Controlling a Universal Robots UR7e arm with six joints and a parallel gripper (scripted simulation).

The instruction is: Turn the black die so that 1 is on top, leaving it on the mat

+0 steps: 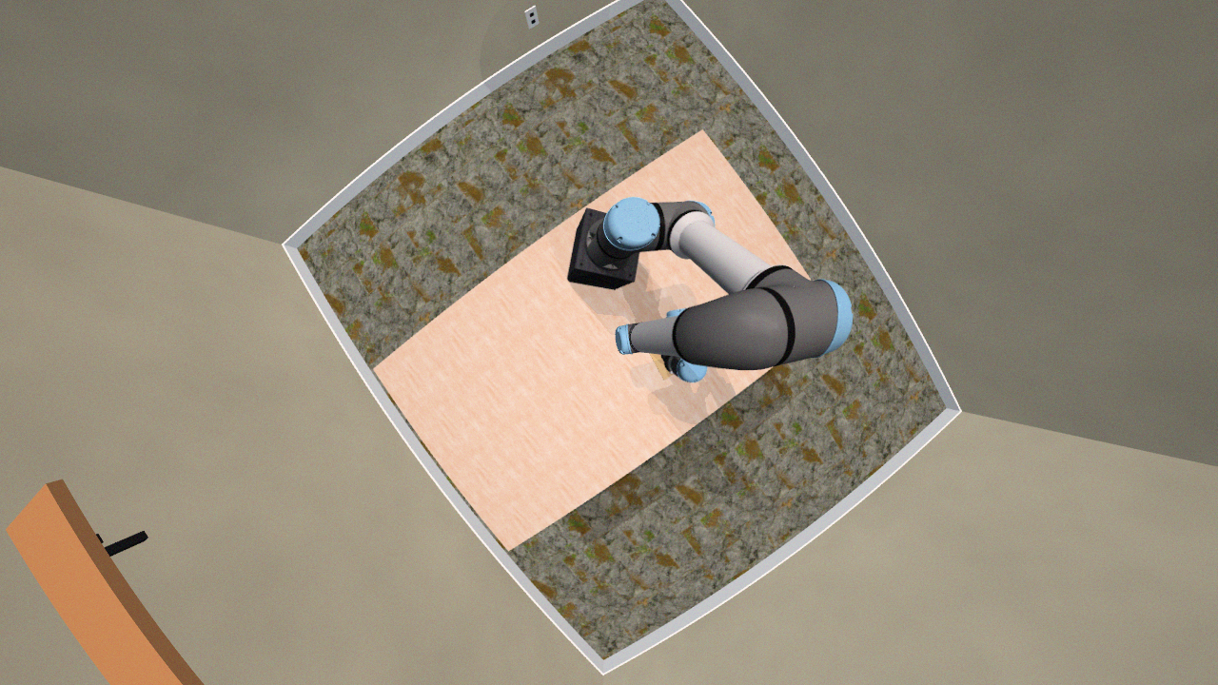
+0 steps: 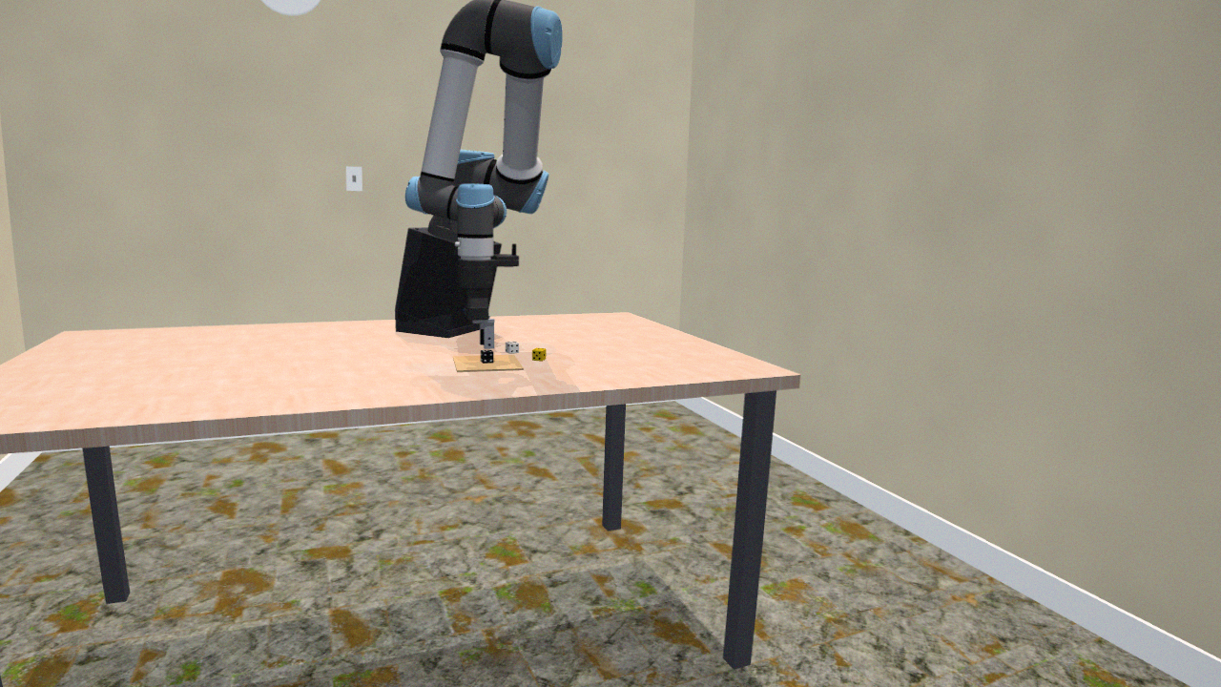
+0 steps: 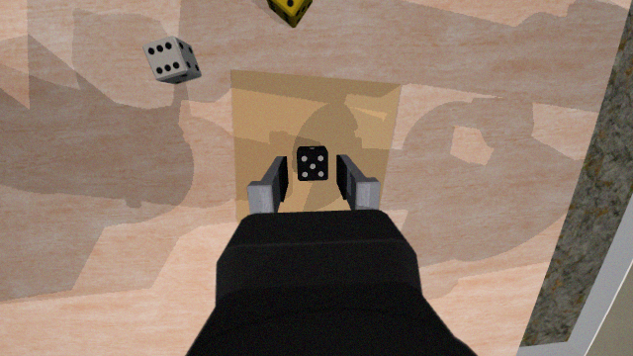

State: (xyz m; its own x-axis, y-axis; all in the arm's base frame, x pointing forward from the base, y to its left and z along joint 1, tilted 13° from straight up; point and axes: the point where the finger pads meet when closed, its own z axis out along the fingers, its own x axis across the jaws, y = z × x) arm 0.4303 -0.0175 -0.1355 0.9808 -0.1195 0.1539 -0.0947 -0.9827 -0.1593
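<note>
The black die lies 4 cm below my hand. From my hand the other things lie so: tan mat: 5 cm below; white die: 9 cm to the left, 9 cm behind, 4 cm below; yellow die: 12 cm to the left, 4 cm below.
</note>
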